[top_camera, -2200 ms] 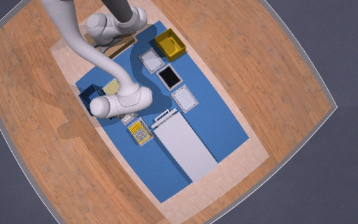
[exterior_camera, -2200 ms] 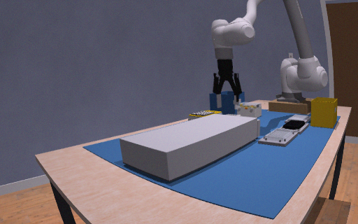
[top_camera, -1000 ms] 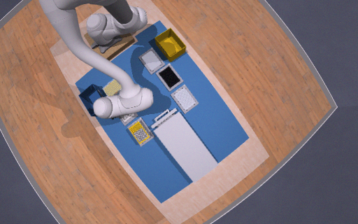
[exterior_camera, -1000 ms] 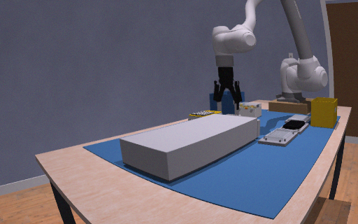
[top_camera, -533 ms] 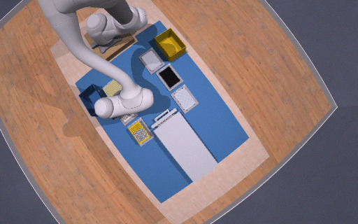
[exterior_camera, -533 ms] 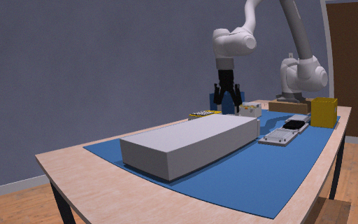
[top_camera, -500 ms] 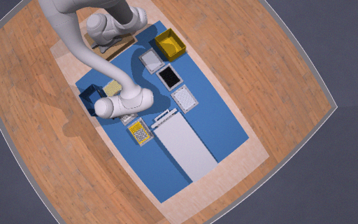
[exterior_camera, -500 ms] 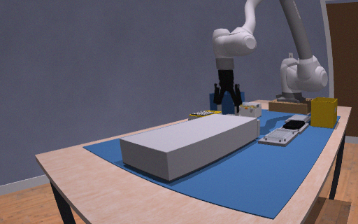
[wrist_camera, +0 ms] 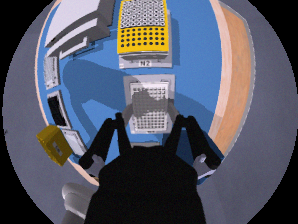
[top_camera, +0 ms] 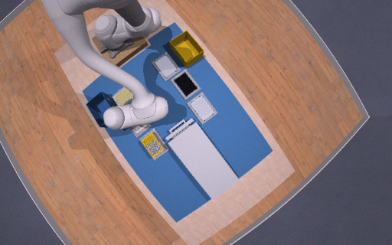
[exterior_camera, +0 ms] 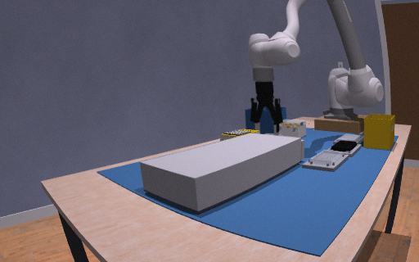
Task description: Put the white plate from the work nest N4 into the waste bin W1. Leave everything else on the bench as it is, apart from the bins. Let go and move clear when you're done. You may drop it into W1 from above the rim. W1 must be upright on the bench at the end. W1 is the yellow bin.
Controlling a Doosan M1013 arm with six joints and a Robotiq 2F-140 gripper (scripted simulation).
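Now: the white plate 20 mm below my hand. Also, from my hand: yellow rack: 170 mm ahead, 10 mm to the left, 20 mm above; grey nest: 30 mm below; blue bin: 180 mm behind, 130 mm to the right.
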